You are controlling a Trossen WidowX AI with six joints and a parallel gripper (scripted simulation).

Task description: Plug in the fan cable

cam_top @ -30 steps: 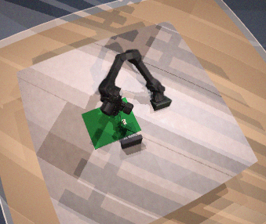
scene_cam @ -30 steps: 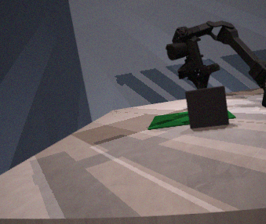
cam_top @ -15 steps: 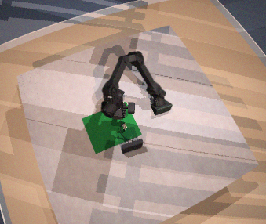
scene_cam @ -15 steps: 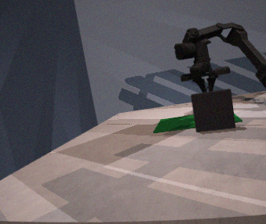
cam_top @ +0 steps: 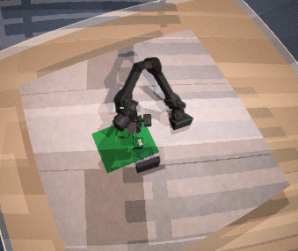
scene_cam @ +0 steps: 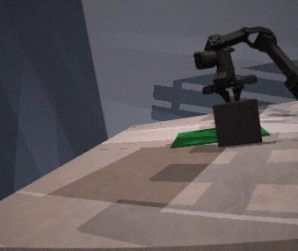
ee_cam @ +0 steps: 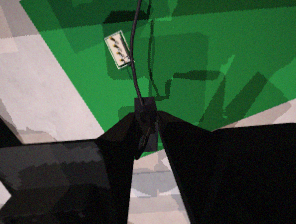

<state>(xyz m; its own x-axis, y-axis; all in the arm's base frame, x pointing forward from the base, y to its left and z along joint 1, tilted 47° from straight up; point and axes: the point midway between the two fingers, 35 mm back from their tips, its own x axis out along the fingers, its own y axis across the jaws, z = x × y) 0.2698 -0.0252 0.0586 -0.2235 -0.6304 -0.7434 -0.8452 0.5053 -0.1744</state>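
The four-pin header is 60 mm to the left of my gripper tip and 80 mm below it. The rest, counted from my gripper tip: dark plug 10 mm behind, 10 mm to the right, 10 mm below; black fan 30 mm ahead, 200 mm to the left, 20 mm below; green board 70 mm ahead, 20 mm to the left, 90 mm below.
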